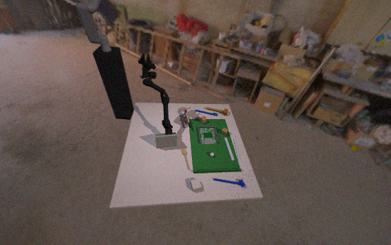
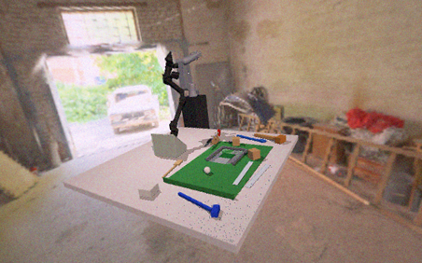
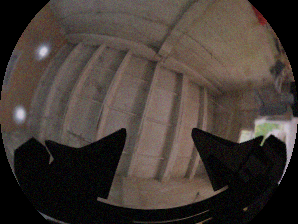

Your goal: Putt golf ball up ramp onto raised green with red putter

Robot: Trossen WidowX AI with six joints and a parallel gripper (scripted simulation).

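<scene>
Now: the red putter 74 cm below my gripper tip, 42 cm ahead of it and 4 cm to the right of it. The rest, counted from my gripper tip: green mat (79 cm below, 72 cm ahead, 32 cm to the right); white golf ball (77 cm below, 71 cm ahead, 50 cm to the right); white block (84 cm to the right, 77 cm below, 55 cm ahead).
</scene>
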